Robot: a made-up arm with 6 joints.
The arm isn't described. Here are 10 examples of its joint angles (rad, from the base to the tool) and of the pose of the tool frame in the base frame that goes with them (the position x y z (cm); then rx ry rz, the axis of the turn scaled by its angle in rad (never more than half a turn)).
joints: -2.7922 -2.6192 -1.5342 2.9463 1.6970 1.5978
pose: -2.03 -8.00 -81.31 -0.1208 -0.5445 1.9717
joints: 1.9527 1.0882 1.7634 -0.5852 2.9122 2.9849
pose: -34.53 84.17 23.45 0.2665 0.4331 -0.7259
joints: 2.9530 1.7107 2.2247 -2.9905 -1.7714 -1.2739
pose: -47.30 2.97 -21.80 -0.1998 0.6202 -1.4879
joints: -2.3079 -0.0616 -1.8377 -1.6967 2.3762 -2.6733
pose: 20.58 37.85 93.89 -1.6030 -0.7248 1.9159
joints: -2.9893 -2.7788 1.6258 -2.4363 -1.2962 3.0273
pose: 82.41 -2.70 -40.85 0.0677 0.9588 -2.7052
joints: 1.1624 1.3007 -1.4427 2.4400 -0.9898 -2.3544
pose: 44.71 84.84 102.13 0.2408 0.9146 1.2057
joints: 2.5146 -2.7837 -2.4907 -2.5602 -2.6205 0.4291
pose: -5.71 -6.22 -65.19 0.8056 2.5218 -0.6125
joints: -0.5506 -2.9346 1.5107 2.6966 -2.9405 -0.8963
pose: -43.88 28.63 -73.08 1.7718 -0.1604 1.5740
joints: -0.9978 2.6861 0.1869 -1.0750 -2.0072 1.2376
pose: 49.15 -42.01 -114.26 0.3953 1.0025 1.0615
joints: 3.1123 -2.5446 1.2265 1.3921 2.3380 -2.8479
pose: 90.55 -19.47 -54.75 1.2362 -1.0516 -0.1645
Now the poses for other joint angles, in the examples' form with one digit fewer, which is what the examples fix.
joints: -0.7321 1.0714 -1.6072 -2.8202 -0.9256 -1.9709
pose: 52.9 -36.8 120.8 0.193 0.407 0.672
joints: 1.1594 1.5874 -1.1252 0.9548 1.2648 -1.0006
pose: 35.9 127.7 58.2 -1.615 0.380 1.110
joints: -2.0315 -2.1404 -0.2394 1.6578 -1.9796 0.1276
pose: 37.1 107.5 -70.7 -1.435 -0.340 1.888
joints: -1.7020 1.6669 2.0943 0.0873 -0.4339 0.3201
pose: -5.6 -61.0 -58.6 -2.573 -1.479 -0.126
